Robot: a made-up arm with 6 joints.
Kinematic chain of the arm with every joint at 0, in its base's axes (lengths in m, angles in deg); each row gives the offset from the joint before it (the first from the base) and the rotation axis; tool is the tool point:
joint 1: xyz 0 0 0.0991 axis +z
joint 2: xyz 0 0.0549 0 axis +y
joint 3: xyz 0 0 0.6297 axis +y
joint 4: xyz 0 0 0.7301 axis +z
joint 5: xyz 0 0 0 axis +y
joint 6: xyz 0 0 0.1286 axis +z
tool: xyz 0 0 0
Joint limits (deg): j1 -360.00..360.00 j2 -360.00..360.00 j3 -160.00..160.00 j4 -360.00..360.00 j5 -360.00..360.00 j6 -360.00..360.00
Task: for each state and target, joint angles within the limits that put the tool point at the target. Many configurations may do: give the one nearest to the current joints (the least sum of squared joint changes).
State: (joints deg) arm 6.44 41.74 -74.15 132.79 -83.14 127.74
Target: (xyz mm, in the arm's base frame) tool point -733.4 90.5 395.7
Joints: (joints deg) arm -10.30 -4.68 -117.08 129.45 -77.52 127.74
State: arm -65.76 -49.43 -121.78 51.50 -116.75 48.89
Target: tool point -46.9 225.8 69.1
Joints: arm -80.72 -14.68 -153.22 45.04 -134.61 48.89
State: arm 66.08 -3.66 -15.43 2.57 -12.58 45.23
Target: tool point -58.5 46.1 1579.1
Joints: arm 81.11 5.14 -3.84 -14.33 -18.35 45.23
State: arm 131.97 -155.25 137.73 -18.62 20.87 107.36
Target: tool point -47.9 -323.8 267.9
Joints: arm 89.26 -176.78 153.25 -11.85 25.09 107.36
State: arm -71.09 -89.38 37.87 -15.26 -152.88 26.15
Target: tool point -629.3 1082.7 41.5
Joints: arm -56.43 -100.66 23.01 -14.13 -141.64 26.15
